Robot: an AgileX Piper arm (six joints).
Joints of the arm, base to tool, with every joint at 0 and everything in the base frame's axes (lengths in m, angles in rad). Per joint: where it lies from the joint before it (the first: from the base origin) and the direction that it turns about. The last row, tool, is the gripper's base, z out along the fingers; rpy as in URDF.
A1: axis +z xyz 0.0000 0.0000 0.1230
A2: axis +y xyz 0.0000 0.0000 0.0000
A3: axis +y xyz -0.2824 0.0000 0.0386
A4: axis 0.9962 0 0.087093 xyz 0.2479 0.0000 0.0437
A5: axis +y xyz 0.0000 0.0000 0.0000
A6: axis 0.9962 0 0.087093 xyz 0.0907 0.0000 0.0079
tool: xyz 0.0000 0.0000 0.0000 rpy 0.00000 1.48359 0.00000
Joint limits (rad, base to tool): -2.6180..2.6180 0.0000..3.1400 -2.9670..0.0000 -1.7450..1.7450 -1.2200..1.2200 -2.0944..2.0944
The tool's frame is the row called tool.
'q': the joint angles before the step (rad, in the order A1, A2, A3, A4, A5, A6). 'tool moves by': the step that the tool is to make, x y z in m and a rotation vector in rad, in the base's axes. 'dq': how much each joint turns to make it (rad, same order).
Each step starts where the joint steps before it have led.
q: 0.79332, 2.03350, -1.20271, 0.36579, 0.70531, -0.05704
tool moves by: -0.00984, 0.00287, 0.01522, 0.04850, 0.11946, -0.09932
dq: 0.00000, -0.03569, 0.00000, 0.12184, 0.07916, 0.04531
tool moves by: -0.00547, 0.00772, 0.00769, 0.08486, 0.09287, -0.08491
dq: 0.00000, -0.00944, -0.00001, 0.15706, 0.02075, -0.00893
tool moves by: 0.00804, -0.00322, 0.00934, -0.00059, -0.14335, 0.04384
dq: -0.00108, -0.03165, 0.00002, -0.09346, -0.07345, -0.02009
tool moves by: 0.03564, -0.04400, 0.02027, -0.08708, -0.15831, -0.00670
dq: -0.12056, -0.06705, -0.00001, -0.21767, 0.00246, 0.01740
